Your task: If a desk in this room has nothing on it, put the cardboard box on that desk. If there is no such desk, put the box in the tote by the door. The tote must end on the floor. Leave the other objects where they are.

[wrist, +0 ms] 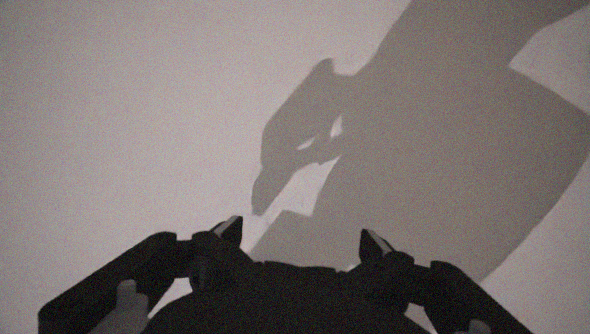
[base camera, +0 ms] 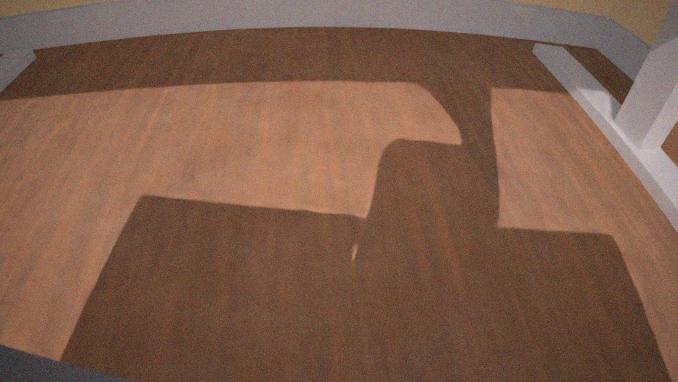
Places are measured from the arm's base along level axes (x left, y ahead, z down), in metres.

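Where they show: gripper, fingertip midpoint: (wrist: 300, 235).
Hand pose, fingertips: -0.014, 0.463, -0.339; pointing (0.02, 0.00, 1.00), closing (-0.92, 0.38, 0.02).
After its pixels a point has its place, as x, y, z.
My gripper (wrist: 300, 235) @(-0.014, 0.463, -0.339) is open, with nothing between its fingers. It hangs above a plain pale surface (wrist: 125, 110) @(0.159, 0.479, -0.323), which looks like a desk top. The shadow of the gripper and arm falls across this surface, and a square-cornered shadow lies beyond the gap between the fingertips. The cardboard box does not show in either view; the part of the surface under the gripper's body is hidden. The tote and the door do not show either. A white desk leg (base camera: 650, 95) @(-0.470, 0.604, 0.287) stands at the right in the base view, on a floor bar.
In the base view, a second pale floor bar (base camera: 14, 67) @(0.736, 0.710, 0.376) shows at the far left. A grey baseboard (base camera: 320, 14) @(0.092, 0.953, 0.367) runs along the wall at the back. The wooden floor (base camera: 260, 130) @(0.130, 0.549, 0.397) carries broad shadows. A dark edge shows at the bottom left.
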